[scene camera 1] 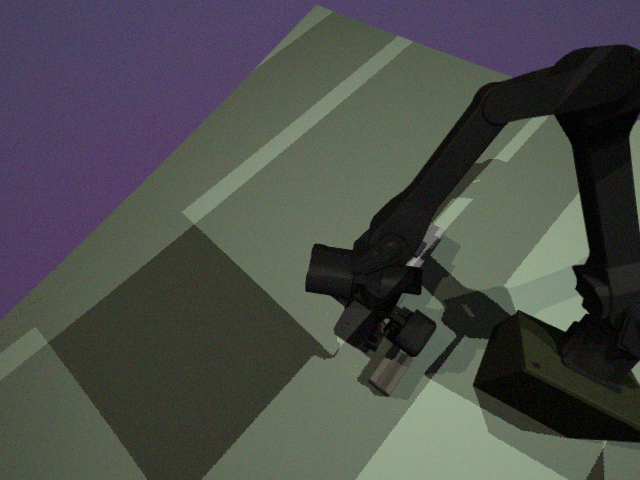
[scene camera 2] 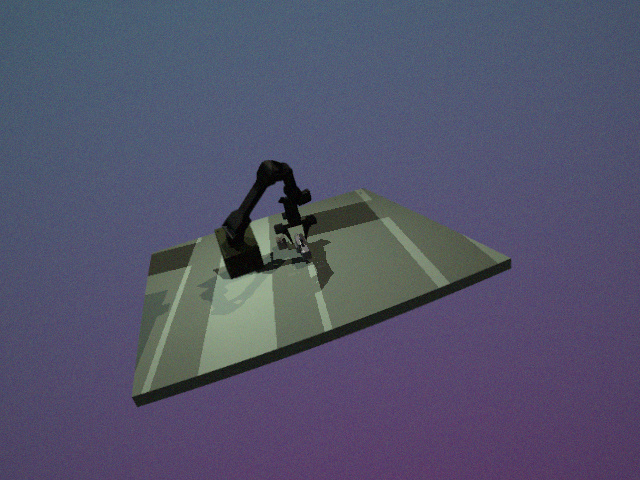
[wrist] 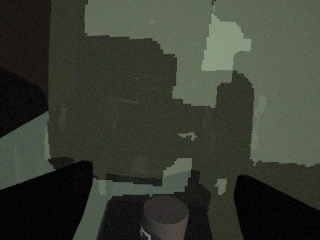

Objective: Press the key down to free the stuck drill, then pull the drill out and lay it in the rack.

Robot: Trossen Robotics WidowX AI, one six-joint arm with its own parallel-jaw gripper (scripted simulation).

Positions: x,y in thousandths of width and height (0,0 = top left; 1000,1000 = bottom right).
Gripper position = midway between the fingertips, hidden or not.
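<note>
My gripper (scene camera 1: 579,661) stands open, and it holds nothing. I can see the gripper in the wrist view (wrist: 517,748) too.
</note>
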